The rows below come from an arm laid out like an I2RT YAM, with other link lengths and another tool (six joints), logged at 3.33 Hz.
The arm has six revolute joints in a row. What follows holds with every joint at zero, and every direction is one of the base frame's. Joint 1 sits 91.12 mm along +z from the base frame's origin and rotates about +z. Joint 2 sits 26.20 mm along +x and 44.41 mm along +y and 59.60 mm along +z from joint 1 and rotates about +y. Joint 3 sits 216.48 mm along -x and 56.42 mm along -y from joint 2 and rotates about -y. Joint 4 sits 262.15 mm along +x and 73.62 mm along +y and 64.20 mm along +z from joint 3 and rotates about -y. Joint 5 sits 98.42 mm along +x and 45.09 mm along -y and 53.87 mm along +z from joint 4 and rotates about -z. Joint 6 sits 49.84 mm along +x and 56.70 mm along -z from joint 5 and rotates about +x. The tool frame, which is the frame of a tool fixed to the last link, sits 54.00 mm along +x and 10.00 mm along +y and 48.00 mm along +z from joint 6; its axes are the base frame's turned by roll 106.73, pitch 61.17 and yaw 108.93 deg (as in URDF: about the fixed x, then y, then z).
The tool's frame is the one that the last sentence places.
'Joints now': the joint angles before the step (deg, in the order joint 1, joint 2, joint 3, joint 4, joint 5, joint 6). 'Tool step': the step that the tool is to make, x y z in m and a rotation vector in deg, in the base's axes. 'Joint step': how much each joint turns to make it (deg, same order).
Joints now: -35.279, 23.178, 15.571, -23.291, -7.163, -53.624
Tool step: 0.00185, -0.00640, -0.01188, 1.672, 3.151, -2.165
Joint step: -0.099, 4.548, 1.092, -0.003, 1.987, 0.732
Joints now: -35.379, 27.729, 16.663, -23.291, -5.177, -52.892
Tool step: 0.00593, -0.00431, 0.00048, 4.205, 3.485, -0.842
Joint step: 0.069, 7.901, 5.601, -2.822, -0.121, 1.684
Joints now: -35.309, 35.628, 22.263, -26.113, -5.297, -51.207
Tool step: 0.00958, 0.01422, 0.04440, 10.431, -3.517, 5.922
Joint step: 0.079, 5.309, 10.640, -7.679, -11.308, 4.265
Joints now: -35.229, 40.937, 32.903, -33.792, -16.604, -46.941
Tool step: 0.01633, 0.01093, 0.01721, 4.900, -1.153, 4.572
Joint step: 2.371, 6.189, 5.822, -0.736, -4.798, 2.105
